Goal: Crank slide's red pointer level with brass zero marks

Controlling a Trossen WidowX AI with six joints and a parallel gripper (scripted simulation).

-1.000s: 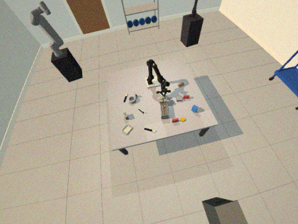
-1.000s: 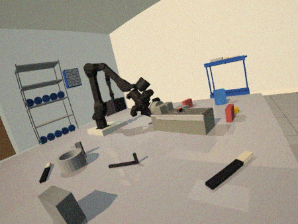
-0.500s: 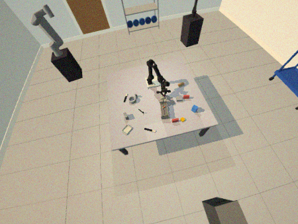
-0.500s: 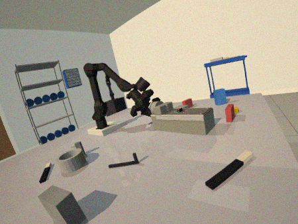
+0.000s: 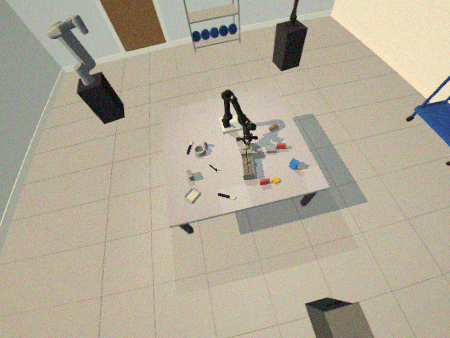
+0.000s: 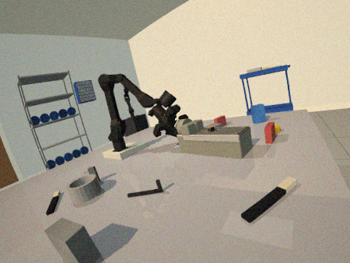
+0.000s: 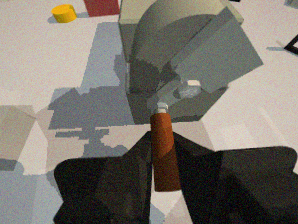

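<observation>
My gripper tip is 20 mm below the brown crank handle, 20 mm past it and 10 mm to the right of it. From my gripper tip the other things lie so: yellow disc 360 mm ahead, 100 mm to the left, 30 mm below; red pointer 150 mm ahead, 60 mm to the right, 40 mm above; black l-shaped piece 340 mm to the right, 70 mm ahead, 30 mm below.
</observation>
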